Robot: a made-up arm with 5 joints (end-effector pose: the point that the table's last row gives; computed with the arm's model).
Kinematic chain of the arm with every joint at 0, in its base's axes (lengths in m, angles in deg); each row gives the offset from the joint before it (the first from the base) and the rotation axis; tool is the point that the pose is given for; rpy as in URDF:
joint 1: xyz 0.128 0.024 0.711 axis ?
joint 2: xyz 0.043 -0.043 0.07 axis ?
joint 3: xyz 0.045 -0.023 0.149 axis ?
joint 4: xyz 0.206 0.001 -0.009 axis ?
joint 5: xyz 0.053 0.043 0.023 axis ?
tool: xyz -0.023 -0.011 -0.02 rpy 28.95 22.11 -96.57
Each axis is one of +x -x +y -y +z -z.
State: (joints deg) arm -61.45 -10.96 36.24 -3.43 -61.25
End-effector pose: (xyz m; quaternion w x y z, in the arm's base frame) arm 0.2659 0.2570 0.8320 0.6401 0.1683 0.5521 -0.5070
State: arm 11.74 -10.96 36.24 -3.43 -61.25
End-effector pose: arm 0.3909 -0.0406 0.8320 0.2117 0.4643 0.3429 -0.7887
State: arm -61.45 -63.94 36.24 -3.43 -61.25
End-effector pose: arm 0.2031 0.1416 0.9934 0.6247 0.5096 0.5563 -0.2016
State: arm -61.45 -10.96 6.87 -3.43 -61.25
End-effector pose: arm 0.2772 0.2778 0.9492 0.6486 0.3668 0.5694 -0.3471
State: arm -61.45 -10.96 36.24 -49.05 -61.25
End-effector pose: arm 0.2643 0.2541 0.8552 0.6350 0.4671 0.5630 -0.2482
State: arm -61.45 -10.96 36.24 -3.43 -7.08
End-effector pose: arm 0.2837 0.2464 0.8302 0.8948 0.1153 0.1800 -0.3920
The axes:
joint 1: -z
joint 2: +y
joint 3: +y
joint 4: +y
joint 5: -x

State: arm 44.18 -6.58 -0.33 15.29 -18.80
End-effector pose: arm 0.3293 -0.2079 0.9462 0.2053 0.3532 -0.0338 -0.9121
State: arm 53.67 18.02 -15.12 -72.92 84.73
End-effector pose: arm 0.2814 -0.2570 0.9285 0.0415 0.2388 0.7923 0.5600
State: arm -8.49 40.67 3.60 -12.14 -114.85
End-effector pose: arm 0.4763 0.0768 0.7166 0.0539 -0.4700 -0.6244 0.6215
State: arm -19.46 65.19 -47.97 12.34 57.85
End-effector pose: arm 0.5465 0.1244 0.7371 0.8403 -0.1408 -0.2541 -0.4578
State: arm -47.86 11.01 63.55 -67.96 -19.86
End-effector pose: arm 0.2755 0.1490 0.7147 0.7943 0.2857 0.2360 -0.4814
